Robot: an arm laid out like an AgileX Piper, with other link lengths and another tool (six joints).
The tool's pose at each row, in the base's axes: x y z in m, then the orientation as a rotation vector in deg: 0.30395 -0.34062 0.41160 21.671 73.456 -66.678; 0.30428 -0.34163 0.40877 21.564 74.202 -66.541; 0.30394 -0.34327 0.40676 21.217 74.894 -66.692; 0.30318 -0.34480 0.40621 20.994 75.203 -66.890; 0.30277 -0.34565 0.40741 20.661 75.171 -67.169; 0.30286 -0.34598 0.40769 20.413 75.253 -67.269; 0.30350 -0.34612 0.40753 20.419 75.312 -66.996; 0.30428 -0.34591 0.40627 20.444 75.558 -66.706; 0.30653 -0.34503 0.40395 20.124 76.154 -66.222; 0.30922 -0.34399 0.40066 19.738 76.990 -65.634
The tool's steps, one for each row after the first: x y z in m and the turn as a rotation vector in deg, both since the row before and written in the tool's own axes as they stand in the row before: 0.00290 0.00086 0.00007 -0.416 0.523 -0.210; 0.00256 -0.00025 0.00048 -0.371 0.379 -0.509; 0.00130 -0.00108 0.00061 -0.131 0.145 -0.353; -0.00060 -0.00116 0.00079 -0.019 -0.173 -0.340; -0.00011 -0.00018 0.00039 -0.114 -0.054 -0.211; 0.00009 0.00052 0.00042 -0.171 0.027 0.183; 0.00087 0.00122 -0.00010 -0.240 0.183 0.138; 0.00124 0.00311 -0.00010 -0.673 0.269 0.003; 0.00194 0.00392 -0.00021 -0.857 0.420 -0.037
